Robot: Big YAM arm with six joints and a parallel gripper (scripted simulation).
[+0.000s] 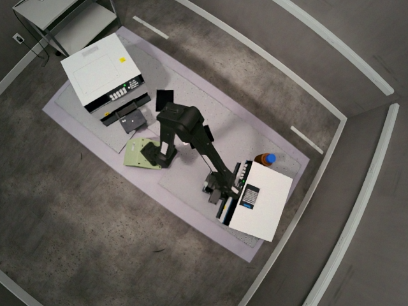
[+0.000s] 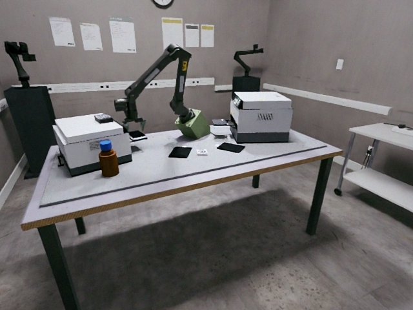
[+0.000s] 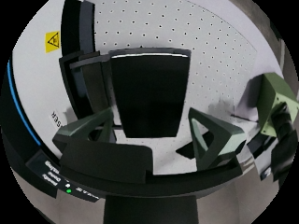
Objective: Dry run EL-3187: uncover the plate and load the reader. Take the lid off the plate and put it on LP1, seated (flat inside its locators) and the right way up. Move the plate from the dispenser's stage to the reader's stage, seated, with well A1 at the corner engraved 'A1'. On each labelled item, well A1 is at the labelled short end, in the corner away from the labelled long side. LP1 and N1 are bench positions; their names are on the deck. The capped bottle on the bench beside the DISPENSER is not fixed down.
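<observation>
The white well plate lies 3 cm below my hand. Round my hand: black pad: 20 cm ahead, 25 cm to the left, 11 cm below; white label: 17 cm ahead, 53 cm to the left, 12 cm below; brown capped bottle: 33 cm ahead, 18 cm to the right, 1 cm below.
</observation>
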